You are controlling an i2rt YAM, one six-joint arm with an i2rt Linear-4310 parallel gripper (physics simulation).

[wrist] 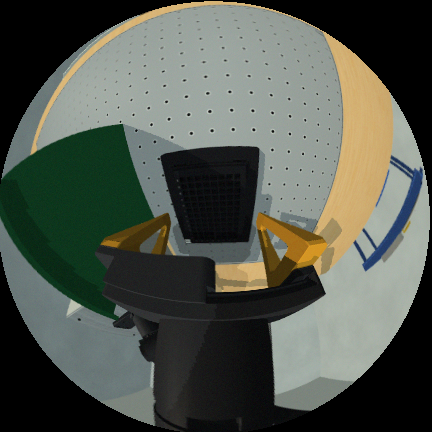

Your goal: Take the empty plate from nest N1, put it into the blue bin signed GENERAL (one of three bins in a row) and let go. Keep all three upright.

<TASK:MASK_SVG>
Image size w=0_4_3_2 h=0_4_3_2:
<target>gripper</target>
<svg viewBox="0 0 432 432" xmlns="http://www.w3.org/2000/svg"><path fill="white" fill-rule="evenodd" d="M104 237L94 252L95 256L107 268L102 279L105 285L101 294L120 307L147 320L159 323L153 368L153 396L155 410L158 414L171 423L184 428L190 428L199 419L229 419L229 422L238 430L250 428L267 418L274 407L273 361L268 323L279 320L306 307L325 294L313 266L313 263L327 246L323 237L258 212L256 227L264 262L267 288L229 292L215 292L215 262L211 258L165 254L171 223L168 212ZM160 229L152 251L150 253L140 252L139 245ZM266 228L287 244L287 250L281 260L271 244Z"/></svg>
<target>green bin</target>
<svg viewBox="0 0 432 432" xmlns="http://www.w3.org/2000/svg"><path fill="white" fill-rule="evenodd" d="M122 123L96 127L58 139L21 160L0 180L0 219L23 257L47 282L80 305L115 320L118 320L118 316L113 314L116 304L101 294L105 285L102 279L107 268L95 256L94 252L104 237L154 218L137 178Z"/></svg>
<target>black plate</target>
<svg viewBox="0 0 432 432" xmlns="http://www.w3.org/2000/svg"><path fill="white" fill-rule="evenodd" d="M245 161L203 162L173 167L173 175L182 212L192 242L240 241L245 193Z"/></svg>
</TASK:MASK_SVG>
